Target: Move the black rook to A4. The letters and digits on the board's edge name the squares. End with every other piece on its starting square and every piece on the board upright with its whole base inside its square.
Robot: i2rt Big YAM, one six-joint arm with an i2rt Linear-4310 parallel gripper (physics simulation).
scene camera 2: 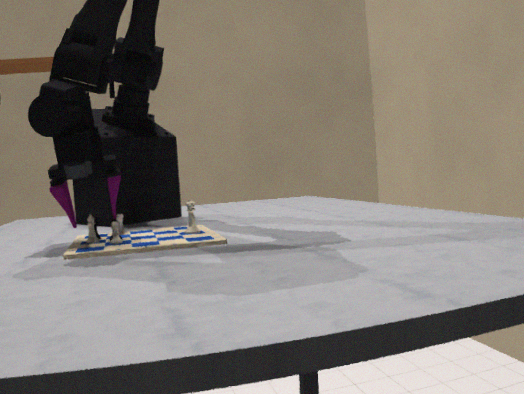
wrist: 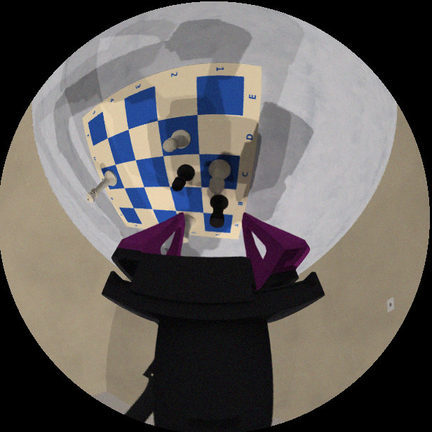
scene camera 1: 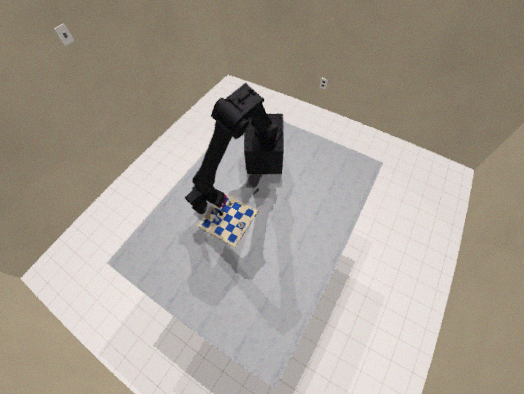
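Pixels of known places: gripper, fingertip midpoint: [scene camera 2: 95, 223] [scene camera 1: 219, 203]; arm's base, origin of the base link: [scene camera 2: 128, 121] [scene camera 1: 268, 130].
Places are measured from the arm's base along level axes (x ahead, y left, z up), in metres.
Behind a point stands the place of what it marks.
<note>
In the wrist view the black piece with the broad top [wrist: 218, 209], apparently the rook, stands upright on B1 of the board [wrist: 253, 77] [scene camera 1: 229, 219] @[x 0.412, y 0.052, z -0.228 m] [scene camera 2: 150, 247] @[x 0.518, y 0.057, z -0.229 m]. My gripper [wrist: 213, 217] [scene camera 2: 95, 222] @[x 0.379, y -0.035, z -0.203 m] is open and empty. Its purple fingertips appear on either side of the rook's top in the wrist view, low over the board's A side; their exact height is unclear. A smaller black piece [wrist: 185, 173] stands on C2. Square A4 [wrist: 149, 216] shows bare, left of the left finger. The rook is not distinct in the scene views.
White pieces stand on C1 [wrist: 219, 170], D2 [wrist: 180, 139] and A2 [wrist: 189, 226], the last close beside the left fingertip. A tall white piece [wrist: 108, 178] [scene camera 2: 191, 217] @[x 0.408, y 0.118, z -0.203 m] [scene camera 1: 241, 225] @[x 0.408, y 0.125, z -0.214 m] stands on C5. The black arm base [scene camera 1: 264, 155] @[x 0.086, y 0.035, z -0.078 m] [scene camera 2: 145, 175] @[x 0.085, y 0.036, z -0.132 m] stands behind the board.
</note>
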